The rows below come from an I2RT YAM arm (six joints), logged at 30 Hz.
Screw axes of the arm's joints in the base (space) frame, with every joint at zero. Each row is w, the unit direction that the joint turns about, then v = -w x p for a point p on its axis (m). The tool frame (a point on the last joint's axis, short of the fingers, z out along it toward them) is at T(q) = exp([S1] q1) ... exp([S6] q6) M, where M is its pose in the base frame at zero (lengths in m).
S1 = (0, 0, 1, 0, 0, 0)
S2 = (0, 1, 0, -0.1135, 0, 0.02)
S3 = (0, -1, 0, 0.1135, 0, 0.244)
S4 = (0, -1, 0, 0.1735, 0, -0.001)
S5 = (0, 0, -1, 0, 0.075, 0)
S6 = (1, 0, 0, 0, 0.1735, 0)
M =
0 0 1 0.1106
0 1 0 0
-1 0 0 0.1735
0 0 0 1
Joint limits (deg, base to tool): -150..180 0..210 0..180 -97..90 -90..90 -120..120
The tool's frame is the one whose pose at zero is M.
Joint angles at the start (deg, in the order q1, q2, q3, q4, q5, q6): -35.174 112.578 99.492 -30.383 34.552 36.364
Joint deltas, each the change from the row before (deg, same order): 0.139 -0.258 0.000 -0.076 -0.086 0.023; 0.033 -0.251 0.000 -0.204 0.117 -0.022; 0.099 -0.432 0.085 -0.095 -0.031 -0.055; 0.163 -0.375 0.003 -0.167 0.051 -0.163; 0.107 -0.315 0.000 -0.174 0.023 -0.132; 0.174 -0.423 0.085 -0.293 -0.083 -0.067; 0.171 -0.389 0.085 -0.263 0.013 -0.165; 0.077 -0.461 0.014 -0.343 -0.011 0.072; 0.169 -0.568 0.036 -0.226 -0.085 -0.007
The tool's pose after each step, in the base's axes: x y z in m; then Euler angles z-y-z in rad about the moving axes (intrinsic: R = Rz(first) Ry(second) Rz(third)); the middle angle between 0 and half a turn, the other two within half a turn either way. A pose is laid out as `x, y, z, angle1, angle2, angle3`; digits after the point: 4 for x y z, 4 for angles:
0.3550, -0.2735, 0.2910, -1.3675, 2.1716, 0.1453
0.3543, -0.2727, 0.2926, -1.3687, 2.1700, 0.1444
0.3536, -0.2713, 0.2962, -1.3630, 2.1649, 0.1499
0.3532, -0.2695, 0.2987, -1.3594, 2.1618, 0.1495
0.3527, -0.2682, 0.3008, -1.3569, 2.1598, 0.1490
0.3522, -0.2661, 0.3040, -1.3506, 2.1578, 0.1518
0.3517, -0.2642, 0.3070, -1.3462, 2.1550, 0.1518
0.3504, -0.2626, 0.3100, -1.3436, 2.1534, 0.1550
0.3494, -0.2604, 0.3140, -1.3361, 2.1492, 0.1611

